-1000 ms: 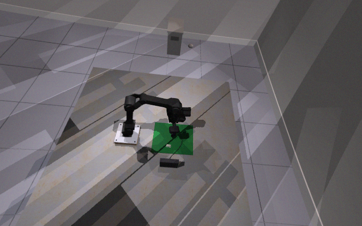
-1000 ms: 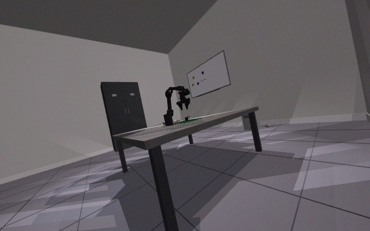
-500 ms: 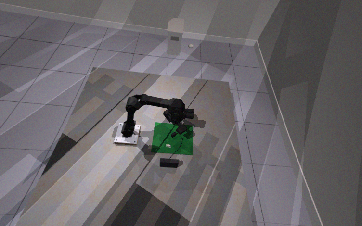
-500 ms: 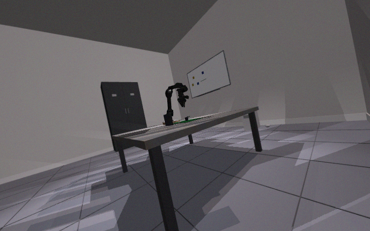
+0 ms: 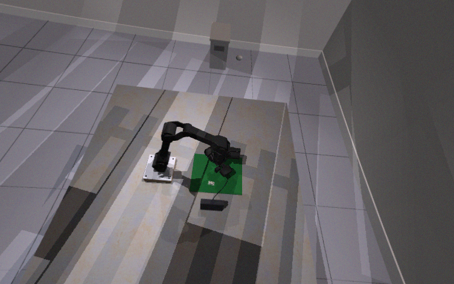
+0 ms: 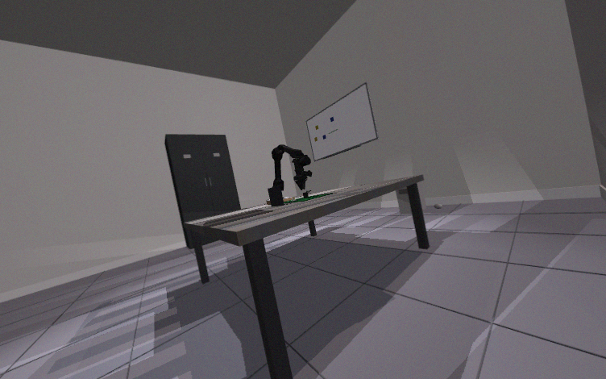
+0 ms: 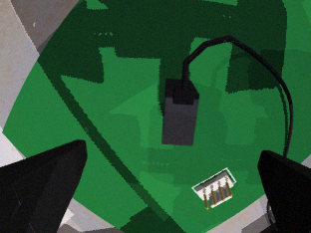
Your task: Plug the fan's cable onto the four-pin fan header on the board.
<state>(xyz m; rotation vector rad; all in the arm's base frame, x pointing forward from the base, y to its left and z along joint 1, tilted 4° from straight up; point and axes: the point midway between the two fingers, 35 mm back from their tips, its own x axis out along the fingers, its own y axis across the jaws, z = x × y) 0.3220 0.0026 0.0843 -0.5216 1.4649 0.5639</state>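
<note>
Right now the black fan plug is 4 cm below my gripper tip, 1 cm to the left of it and 1 cm ahead of it. Also, from my gripper tip: black fan (21 cm to the right, 1 cm behind); then white four-pin fan header (8 cm to the right, 6 cm below, 2 cm behind); then green board (8 cm below, 1 cm to the right, 1 cm ahead).
</note>
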